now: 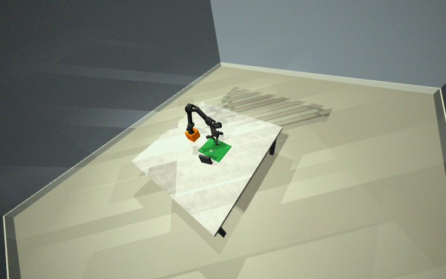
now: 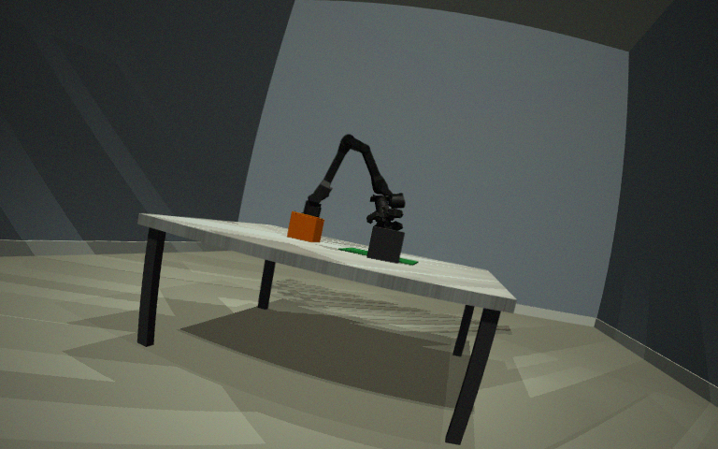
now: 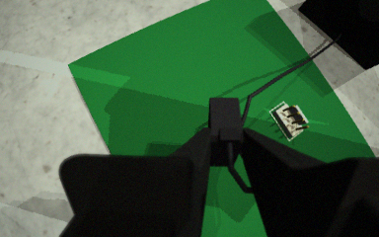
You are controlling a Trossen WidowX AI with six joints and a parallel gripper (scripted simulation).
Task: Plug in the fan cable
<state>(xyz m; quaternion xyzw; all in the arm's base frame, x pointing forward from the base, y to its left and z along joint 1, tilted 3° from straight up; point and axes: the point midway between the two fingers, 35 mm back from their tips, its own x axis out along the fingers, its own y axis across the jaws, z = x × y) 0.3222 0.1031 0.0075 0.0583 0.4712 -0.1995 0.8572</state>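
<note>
Right now the board is 90 mm below my gripper tip, 40 mm to the right of it and 10 mm behind it. Round my gripper tip: black fan 210 mm to the right, 60 mm ahead, 10 mm below; then white four-pin fan header 90 mm to the right, 70 mm below, 10 mm behind; then black plug 10 mm below.
</note>
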